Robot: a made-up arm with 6 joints. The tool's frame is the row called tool. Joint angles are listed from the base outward.
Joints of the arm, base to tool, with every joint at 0 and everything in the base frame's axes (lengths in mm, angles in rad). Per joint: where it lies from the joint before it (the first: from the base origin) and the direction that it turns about. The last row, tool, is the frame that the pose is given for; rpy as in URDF.
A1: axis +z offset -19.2 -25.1 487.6
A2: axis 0.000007 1 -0.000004 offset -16.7 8.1 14.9
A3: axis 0.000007 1 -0.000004 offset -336 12.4 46.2
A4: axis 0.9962 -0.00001 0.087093 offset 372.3 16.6 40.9
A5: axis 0.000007 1 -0.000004 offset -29.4 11.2 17
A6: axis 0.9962 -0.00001 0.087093 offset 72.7 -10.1 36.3
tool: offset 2.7 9 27.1 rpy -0.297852 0.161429 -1.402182
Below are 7 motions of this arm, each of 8 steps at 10 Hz.
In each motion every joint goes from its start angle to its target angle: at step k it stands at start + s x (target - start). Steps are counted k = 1, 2, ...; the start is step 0. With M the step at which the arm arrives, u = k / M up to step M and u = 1 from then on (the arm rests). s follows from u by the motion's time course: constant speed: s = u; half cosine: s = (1 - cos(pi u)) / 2; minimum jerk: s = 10 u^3 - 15 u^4 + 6 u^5.
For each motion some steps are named. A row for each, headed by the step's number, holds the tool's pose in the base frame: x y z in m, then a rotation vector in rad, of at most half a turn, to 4 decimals.
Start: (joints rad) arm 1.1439 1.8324 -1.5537 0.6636 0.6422 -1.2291
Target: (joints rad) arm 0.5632 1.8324 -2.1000 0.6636 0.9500 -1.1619
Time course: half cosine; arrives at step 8
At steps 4, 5, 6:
4: 0.2813 0.4263 0.8633 -0.9671 -0.1385 0.0025
5: 0.3214 0.3863 0.9035 -0.9317 -0.1291 -0.0908
6: 0.3489 0.3478 0.9365 -0.9059 -0.1259 -0.1717

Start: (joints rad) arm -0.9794 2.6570 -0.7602 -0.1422 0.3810 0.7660
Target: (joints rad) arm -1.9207 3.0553 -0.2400 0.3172 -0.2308 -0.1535
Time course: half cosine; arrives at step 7
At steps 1, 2, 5, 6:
1: 0.1289 -0.2064 0.1730 -0.0868 -2.6071 0.9502
2: 0.0884 -0.1862 0.1664 -0.2045 -2.6401 0.8319
5: 0.0032 -0.0534 0.2005 -0.7015 -2.7004 0.4136
6: 0.0049 -0.0264 0.2205 -0.7914 -2.7114 0.3292

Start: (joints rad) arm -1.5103 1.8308 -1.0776 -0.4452 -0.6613 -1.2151
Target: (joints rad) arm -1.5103 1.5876 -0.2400 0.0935 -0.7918 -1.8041
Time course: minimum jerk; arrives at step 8
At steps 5, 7, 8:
5: 0.0692 -0.3416 0.5279 -2.0916 0.8540 -1.9917
7: 0.0508 -0.2739 0.4954 -2.1324 1.0459 -1.8394
8: 0.0496 -0.2694 0.4936 -2.1349 1.0577 -1.8285

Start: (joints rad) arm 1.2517 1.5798 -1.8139 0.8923 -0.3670 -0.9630
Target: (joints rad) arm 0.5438 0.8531 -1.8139 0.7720 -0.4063 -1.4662
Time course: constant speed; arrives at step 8
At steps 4, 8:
4: 0.0908 0.1111 1.1569 0.4372 -0.2661 -0.9122
8: -0.0803 -0.0543 1.1827 0.6126 -0.6706 -1.4749

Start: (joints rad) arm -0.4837 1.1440 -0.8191 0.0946 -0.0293 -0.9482
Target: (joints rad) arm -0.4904 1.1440 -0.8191 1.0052 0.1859 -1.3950
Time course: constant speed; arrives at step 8
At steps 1, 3, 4, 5, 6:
1: 0.2868 -0.1259 0.7942 -1.0437 0.2856 -1.7932
3: 0.2823 -0.1360 0.7895 -0.9445 0.3938 -1.7649
4: 0.2801 -0.1400 0.7866 -0.8916 0.4411 -1.7450
5: 0.2781 -0.1434 0.7834 -0.8366 0.4835 -1.7222
6: 0.2761 -0.1462 0.7801 -0.7795 0.5205 -1.6969

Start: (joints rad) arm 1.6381 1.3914 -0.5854 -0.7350 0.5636 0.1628
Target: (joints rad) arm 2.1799 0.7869 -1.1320 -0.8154 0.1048 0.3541
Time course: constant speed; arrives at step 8
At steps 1, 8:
1: -0.1251 0.2955 0.6205 -1.4050 -0.4710 0.0088
8: -0.1759 0.0469 1.0046 0.0065 -0.3029 0.5686

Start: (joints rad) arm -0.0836 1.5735 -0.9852 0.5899 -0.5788 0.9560
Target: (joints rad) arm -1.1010 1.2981 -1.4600 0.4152 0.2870 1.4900
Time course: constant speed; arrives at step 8
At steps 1, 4, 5, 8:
1: 0.3803 -0.1434 0.7613 1.3876 1.0845 -1.0684
4: 0.3091 -0.2688 0.8551 1.6847 0.9825 -1.0661
5: 0.2718 -0.2989 0.8865 1.7756 0.9319 -1.0726
8: 0.1399 -0.3388 0.9761 2.0365 0.7324 -1.1168

